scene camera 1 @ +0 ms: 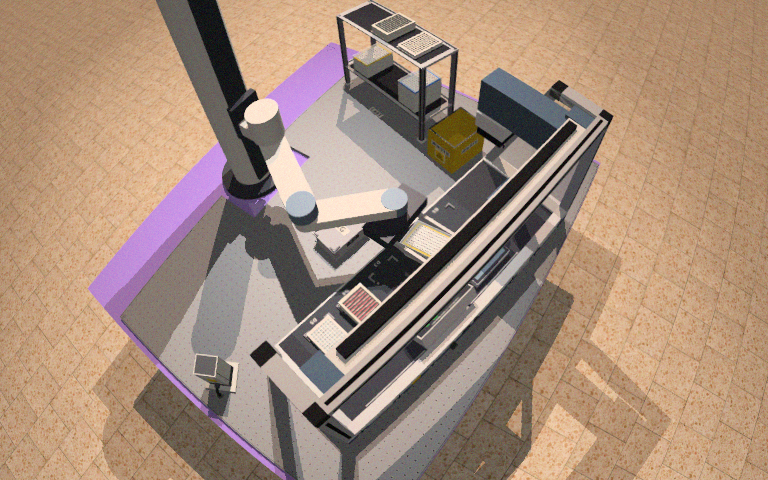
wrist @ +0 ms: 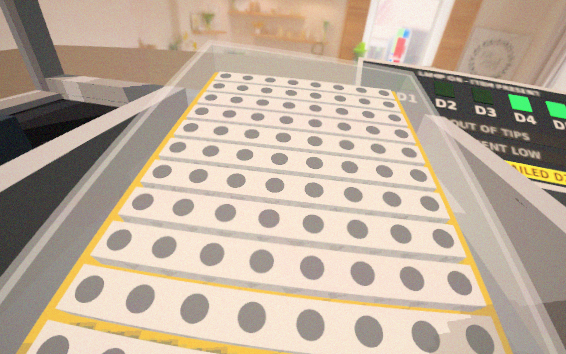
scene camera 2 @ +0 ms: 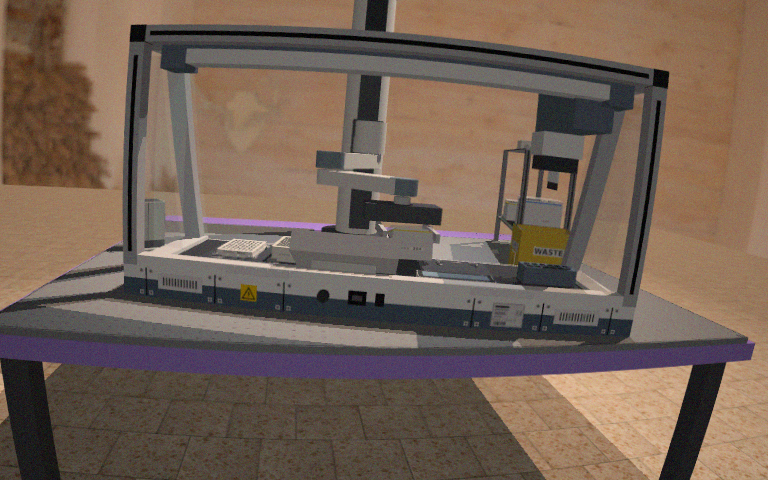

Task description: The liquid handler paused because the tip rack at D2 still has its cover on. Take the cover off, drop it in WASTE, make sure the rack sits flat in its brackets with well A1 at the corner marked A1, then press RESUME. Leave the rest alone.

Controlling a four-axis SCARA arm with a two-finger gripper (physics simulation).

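Where they show: gripper, fingertip midpoint: (wrist: 301,121) (scene camera 2: 411,237); arm's base, origin of the base link: (scene camera 1: 254,171).
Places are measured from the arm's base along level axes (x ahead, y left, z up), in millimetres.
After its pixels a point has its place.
Observation:
The tip rack (scene camera 1: 427,238) {x 702, y 29, z 150 mm} (scene camera 2: 410,247) (wrist: 314,190) {x 695, y 23, z 148 mm} is white with a yellow edge and rows of grey holes. The clear cover (wrist: 280,59) {x 754, y 35, z 164 mm} is still around it, its walls standing above the rack's top. My gripper (scene camera 1: 420,232) (scene camera 2: 410,234) {x 757, y 24, z 139 mm} (wrist: 301,121) {x 757, y 24, z 139 mm} is shut on the covered rack, one finger on each long side. They are over the deck, low down; the frames do not show whether the rack touches its brackets. Well A1 and the A1 corner mark cannot be made out. The yellow WASTE bin (scene camera 1: 441,155) {x 553, y 362, z 68 mm} (scene camera 2: 526,249) stands beyond the deck. The RESUME button cannot be made out.
The liquid handler's frame (scene camera 1: 453,257) {x 859, y -155, z 511 mm} (scene camera 2: 396,42) {x 925, y -73, z 498 mm} spans the deck. A red-topped rack (scene camera 1: 360,303) {x 643, y -211, z 92 mm} and a white plate (scene camera 1: 329,335) {x 623, y -331, z 74 mm} stand along it. A shelf (scene camera 1: 422,104) {x 443, y 417, z 205 mm} is behind WASTE. The lamp panel (wrist: 500,137) {x 807, y -122, z 125 mm} shows D2 and D3 dark, D4 and D5 green.

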